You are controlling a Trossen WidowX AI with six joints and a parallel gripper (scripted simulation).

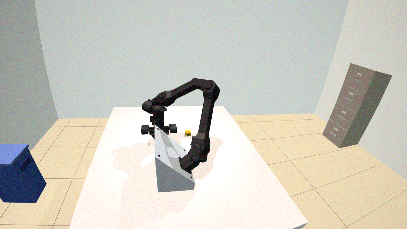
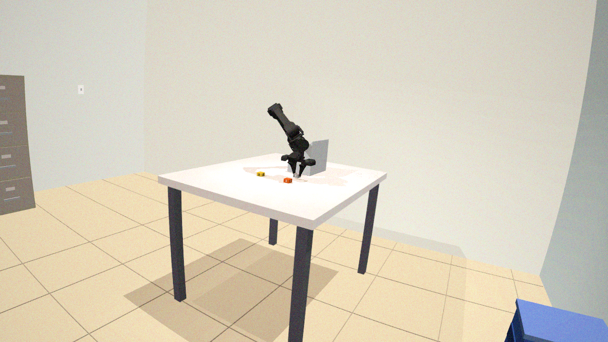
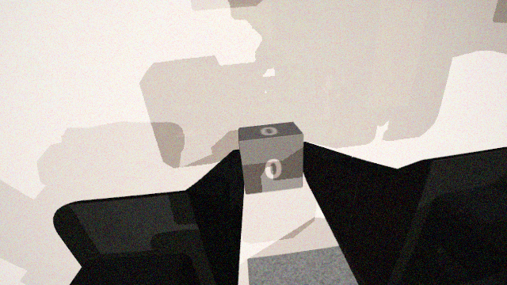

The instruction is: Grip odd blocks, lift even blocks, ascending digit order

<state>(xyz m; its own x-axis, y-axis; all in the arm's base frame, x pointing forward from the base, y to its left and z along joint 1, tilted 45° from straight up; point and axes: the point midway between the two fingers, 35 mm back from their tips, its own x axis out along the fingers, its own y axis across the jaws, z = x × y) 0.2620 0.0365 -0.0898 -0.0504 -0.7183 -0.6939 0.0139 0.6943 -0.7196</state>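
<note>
My gripper tip is now 10 cm short of the orange block and 1 cm above it. From my gripper tip the other things lie so: grey block (right at my gripper tip); then yellow block (9 cm ahead, 18 cm to the right, 1 cm below).
</note>
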